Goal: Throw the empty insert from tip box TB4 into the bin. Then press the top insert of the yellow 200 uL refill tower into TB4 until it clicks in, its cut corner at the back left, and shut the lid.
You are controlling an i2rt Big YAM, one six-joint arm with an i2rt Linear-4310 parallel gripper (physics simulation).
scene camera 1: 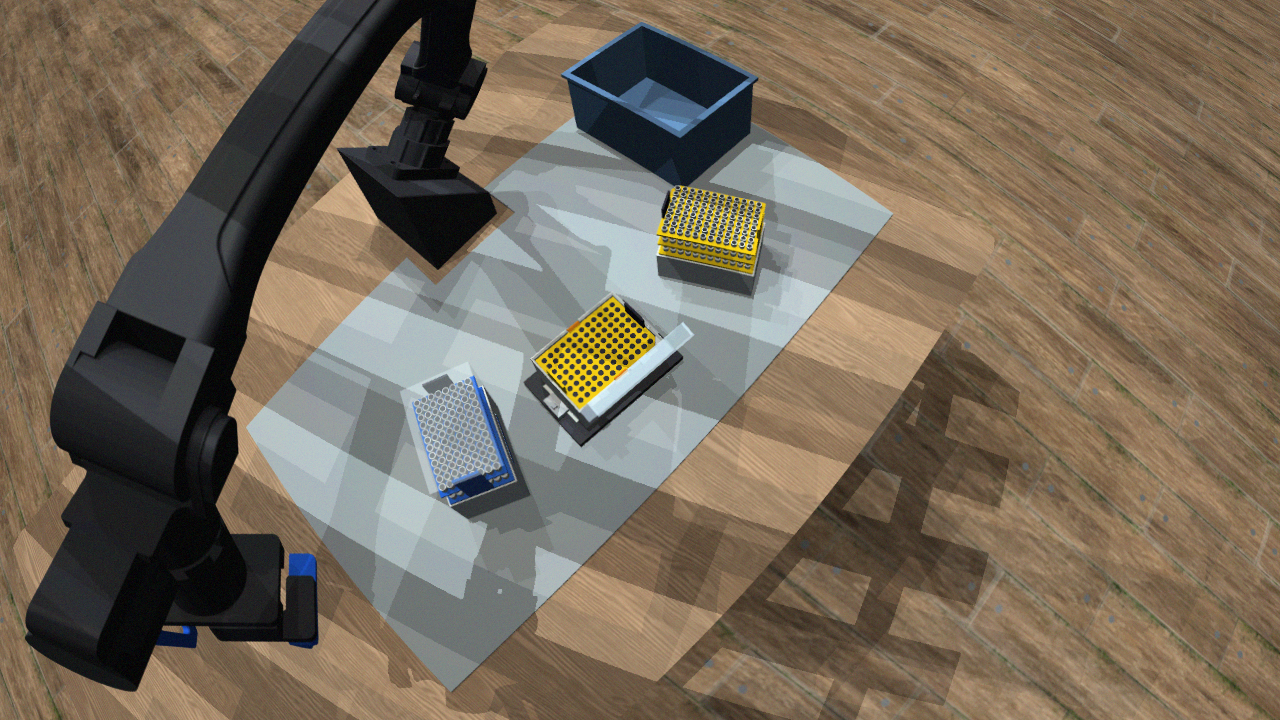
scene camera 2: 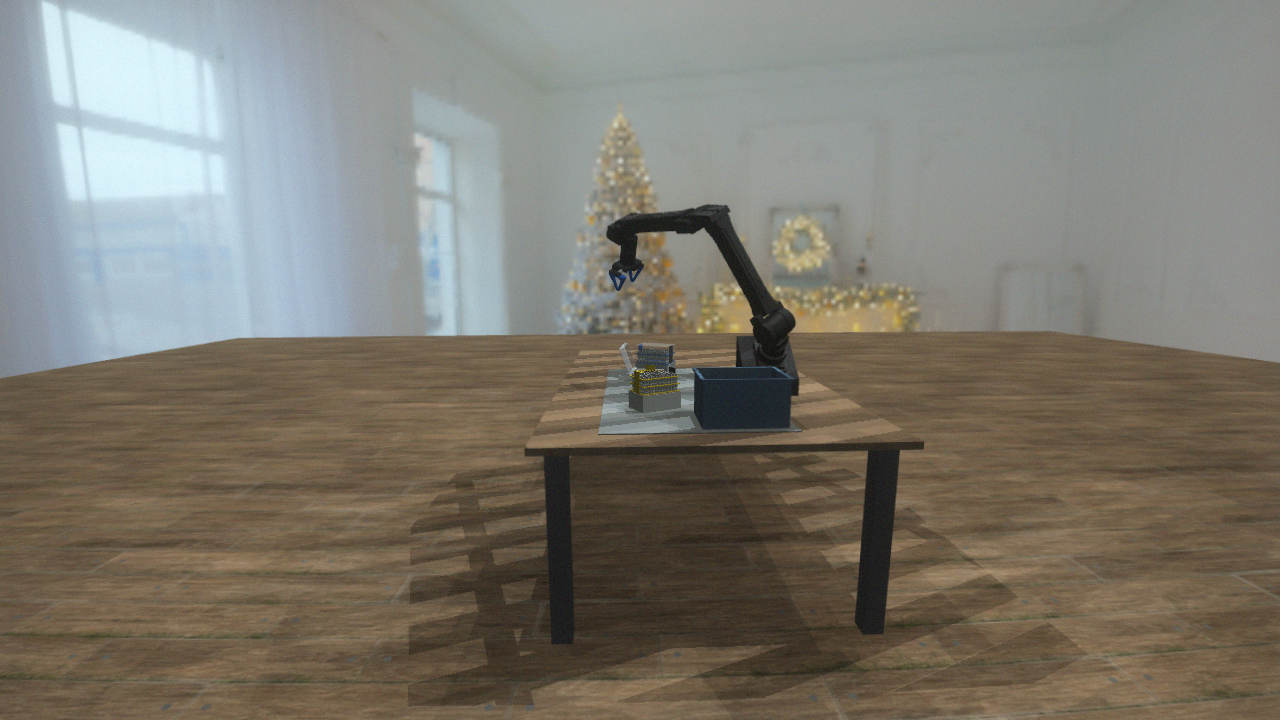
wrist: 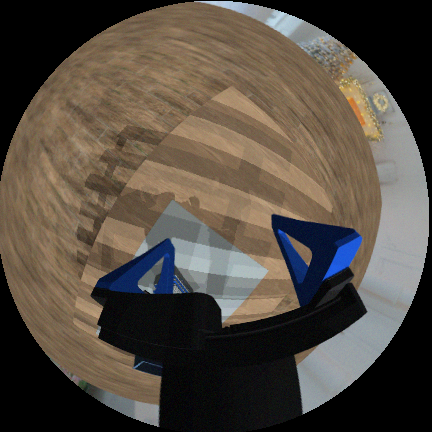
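The tip box (scene camera 1: 597, 351) with a yellow insert of dark, empty holes is in the middle of the mat; its label is unreadable, so I cannot confirm TB4. Its clear lid (scene camera 1: 640, 371) (scene camera 2: 624, 355) stands open. The yellow refill tower (scene camera 1: 711, 222) (scene camera 2: 654, 386), stacked inserts with tips on a grey base, is nearer the bin. The dark blue bin (scene camera 1: 682, 154) (scene camera 2: 742, 402) (wrist: 148, 366) shows no insert on the visible part of its floor. My gripper (scene camera 1: 239, 617) (scene camera 2: 626, 281) (wrist: 219, 232) is open and empty, high above the table and away from the box and tower.
A blue rack (scene camera 1: 459, 434) (scene camera 2: 656, 356) with pale tips and a clear cover stands on the mat (scene camera 1: 358, 340) (wrist: 240, 265), beside the tip box. The black arm base (scene camera 1: 420, 210) stands at the mat's edge. A blue finger partly hides the blue rack in the wrist view.
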